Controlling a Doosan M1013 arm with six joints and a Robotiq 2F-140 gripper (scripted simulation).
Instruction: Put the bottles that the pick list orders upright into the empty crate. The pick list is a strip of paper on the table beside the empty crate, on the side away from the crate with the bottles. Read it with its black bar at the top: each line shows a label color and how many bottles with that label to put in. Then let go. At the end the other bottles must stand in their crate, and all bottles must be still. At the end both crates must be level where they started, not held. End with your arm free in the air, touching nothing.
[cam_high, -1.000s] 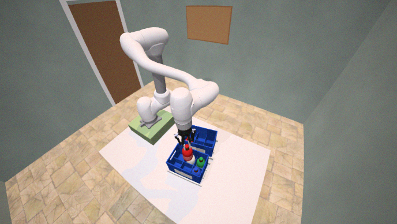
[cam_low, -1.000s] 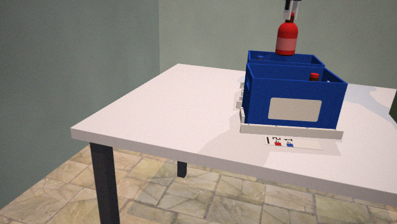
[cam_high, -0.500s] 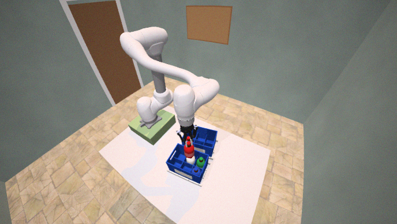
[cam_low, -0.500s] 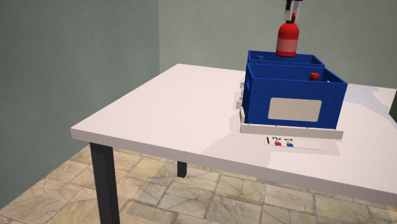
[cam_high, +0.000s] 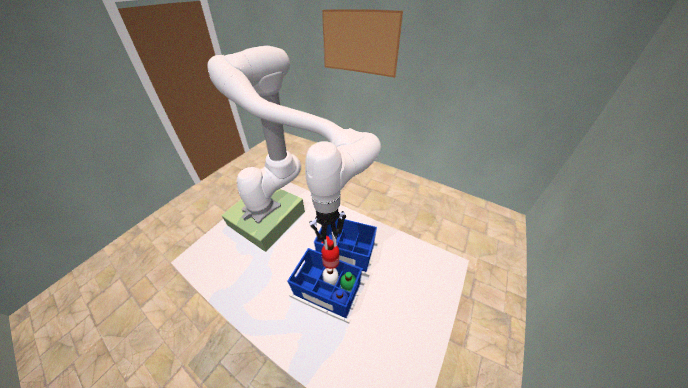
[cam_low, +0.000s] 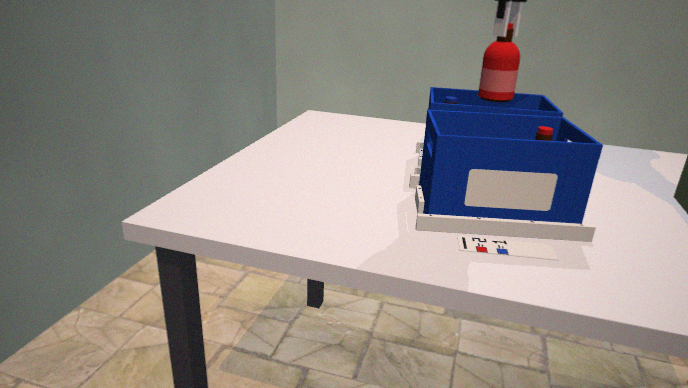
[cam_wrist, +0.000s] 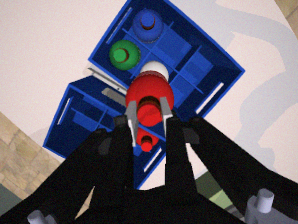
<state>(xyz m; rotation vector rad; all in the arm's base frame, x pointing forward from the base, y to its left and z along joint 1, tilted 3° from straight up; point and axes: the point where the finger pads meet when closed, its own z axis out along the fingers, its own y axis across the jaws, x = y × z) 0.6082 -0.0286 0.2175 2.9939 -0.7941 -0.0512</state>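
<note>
Now: hand 8 cm above the red bottle. Also, from my hand: white bottle: 26 cm below, 2 cm to the right; then blue bottle: 26 cm below, 11 cm ahead, 8 cm to the right; then green-label bottle: 26 cm below, 9 cm ahead, 1 cm to the left.
</note>
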